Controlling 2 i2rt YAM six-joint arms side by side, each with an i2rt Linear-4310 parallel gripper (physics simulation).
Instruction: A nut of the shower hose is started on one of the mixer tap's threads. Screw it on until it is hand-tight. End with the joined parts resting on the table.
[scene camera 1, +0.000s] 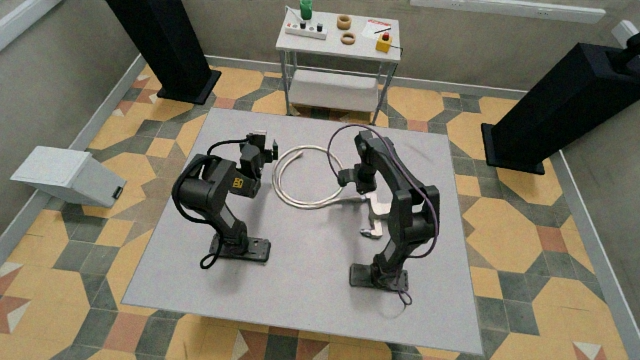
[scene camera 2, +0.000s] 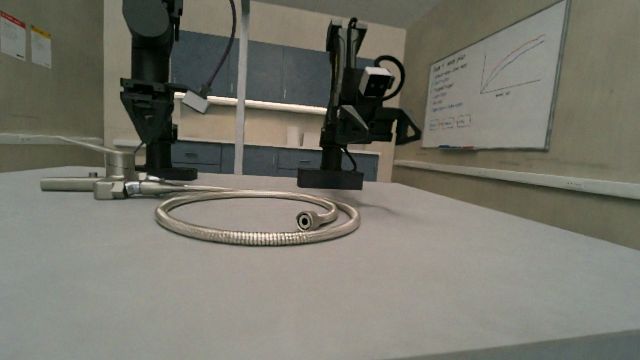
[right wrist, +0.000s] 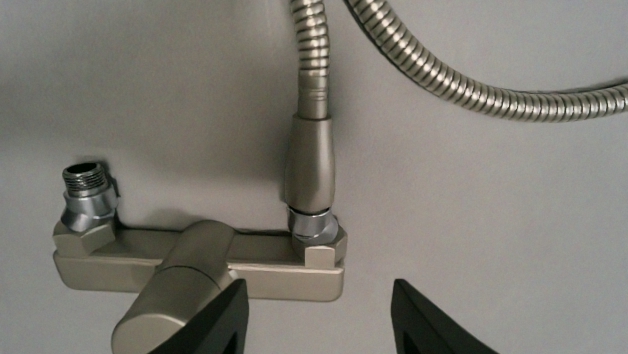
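Pixels of known places: left gripper, between the fingertips: (scene camera 2: 395, 134); right gripper, between the fingertips: (scene camera 1: 360, 188) (scene camera 2: 149, 142) (right wrist: 319, 293); left arm's base, origin of its link: (scene camera 1: 239, 246) (scene camera 2: 330, 173); right arm's base, origin of its link: (scene camera 1: 378, 277) (scene camera 2: 158, 170).
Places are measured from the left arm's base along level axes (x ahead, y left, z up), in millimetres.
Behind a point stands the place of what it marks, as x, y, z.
The mixer tap (scene camera 1: 378, 209) {182, -488, 36} (scene camera 2: 70, 184) {210, -565, -30} (right wrist: 290, 282) {242, -481, -13} lies on the table. The hose's long conical nut (right wrist: 310, 165) {241, -403, -11} (scene camera 2: 152, 187) {256, -408, -22} sits in line on one outlet, against its chrome collar (right wrist: 314, 227) {250, -439, -12}; no thread shows between them. The other outlet's thread (right wrist: 85, 181) {116, -440, -24} is bare. The hose (scene camera 1: 286, 198) {217, -128, -33} (scene camera 2: 267, 238) {497, -208, -34} (right wrist: 545, 106) {356, -357, -30} lies coiled on the table. My right gripper (scene camera 1: 367, 190) {249, -416, 58} (scene camera 2: 147, 142) {249, -416, 58} (right wrist: 319, 293) {249, -416, 58} hangs above the tap, partly open and empty, its fingers apart. My left gripper (scene camera 1: 275, 151) (scene camera 2: 387, 136) {404, -15, 101} is wide open and empty, raised beside the coil.
The hose's free end (scene camera 1: 299, 154) {430, -153, -20} (scene camera 2: 306, 220) {447, -155, -27} lies inside the coil. The tap's round handle (right wrist: 150, 332) {181, -478, 35} (scene camera 2: 120, 164) {207, -482, 12} stands up near the right gripper's fingers. A white side table (scene camera 1: 340, 47) with several objects stands beyond the grey work table (scene camera 1: 300, 290) {-117, -231, -45}.
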